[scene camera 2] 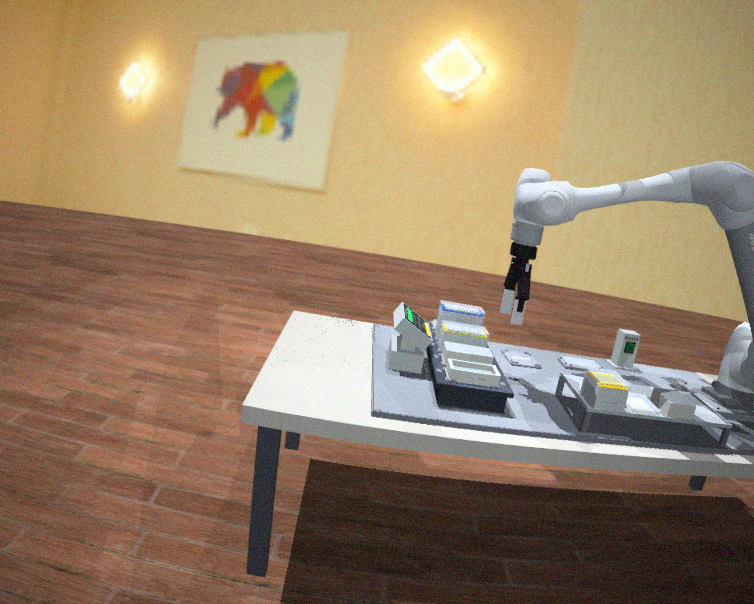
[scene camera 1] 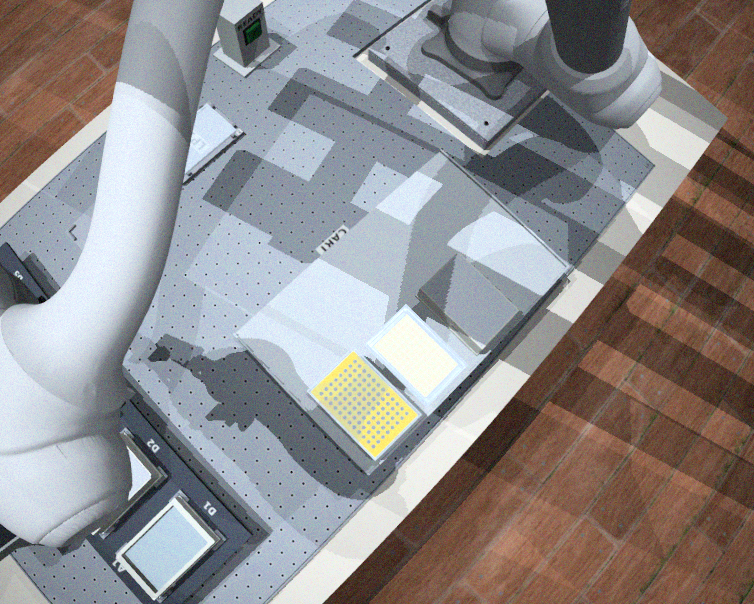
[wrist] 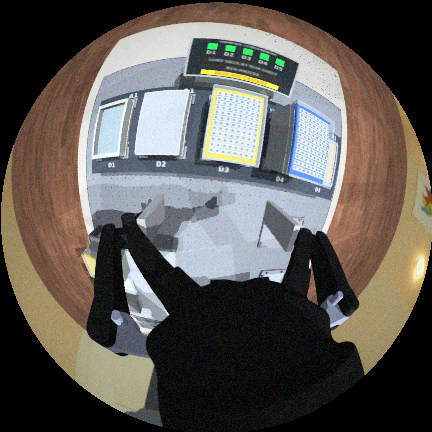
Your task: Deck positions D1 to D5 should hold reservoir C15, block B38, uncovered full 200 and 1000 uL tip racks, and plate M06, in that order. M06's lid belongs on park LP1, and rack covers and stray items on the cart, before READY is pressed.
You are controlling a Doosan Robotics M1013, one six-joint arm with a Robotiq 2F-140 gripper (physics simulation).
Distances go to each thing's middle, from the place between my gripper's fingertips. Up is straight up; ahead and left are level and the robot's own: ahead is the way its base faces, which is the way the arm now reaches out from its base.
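Labels:
You'd find the device with green screen (scene camera 1: 245, 44) 31 cm to the right of my hand, 58 cm behind it and 11 cm below it.

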